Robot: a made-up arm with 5 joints. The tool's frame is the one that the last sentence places.
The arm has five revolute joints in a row. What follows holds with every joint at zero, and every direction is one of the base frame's.
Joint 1 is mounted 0.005 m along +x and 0.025 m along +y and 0.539 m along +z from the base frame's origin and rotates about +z.
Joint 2 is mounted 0.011 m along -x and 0.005 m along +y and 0.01 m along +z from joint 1 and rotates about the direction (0, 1, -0.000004).
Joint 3 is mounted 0.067 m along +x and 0.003 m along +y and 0.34 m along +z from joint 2 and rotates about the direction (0, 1, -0.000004).
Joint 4 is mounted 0.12 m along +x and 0.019 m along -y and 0.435 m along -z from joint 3 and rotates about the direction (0, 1, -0.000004).
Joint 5 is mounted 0.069 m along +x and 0.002 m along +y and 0.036 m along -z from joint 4 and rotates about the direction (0, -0.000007, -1).
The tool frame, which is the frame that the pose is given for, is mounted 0.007 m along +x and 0.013 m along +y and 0.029 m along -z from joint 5; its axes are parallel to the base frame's.
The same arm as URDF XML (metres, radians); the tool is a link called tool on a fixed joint. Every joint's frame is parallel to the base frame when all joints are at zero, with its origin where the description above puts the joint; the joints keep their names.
<robot name="arm">
  <joint name="tool_joint" type="fixed">
    <parent link="link5"/>
    <child link="tool"/>
    <origin xyz="0.007 0.013 -0.029" rpy="0 0 0"/>
  </joint>
  <joint name="joint 5" type="continuous">
    <parent link="link4"/>
    <child link="link5"/>
    <origin xyz="0.069 0.002 -0.036" rpy="0 0 0"/>
    <axis xyz="0 0 -1"/>
  </joint>
  <joint name="joint 4" type="continuous">
    <parent link="link3"/>
    <child link="link4"/>
    <origin xyz="0.12 -0.019 -0.435" rpy="0 0 0"/>
    <axis xyz="0 1 0"/>
  </joint>
  <joint name="joint 3" type="continuous">
    <parent link="link2"/>
    <child link="link3"/>
    <origin xyz="0.067 0.003 0.34" rpy="0 0 0"/>
    <axis xyz="0 1 0"/>
  </joint>
  <joint name="joint 2" type="continuous">
    <parent link="link1"/>
    <child link="link2"/>
    <origin xyz="-0.011 0.005 0.01" rpy="0 0 0"/>
    <axis xyz="0 1 0"/>
  </joint>
  <joint name="joint 1" type="continuous">
    <parent link="base"/>
    <child link="link1"/>
    <origin xyz="0.005 0.025 0.539" rpy="0 0 0"/>
    <axis xyz="0 0 1"/>
  </joint>
  <link name="base"/>
  <link name="link1"/>
  <link name="link2"/>
  <link name="link3"/>
  <link name="link4"/>
  <link name="link5"/>
  <link name="tool"/>
</robot>

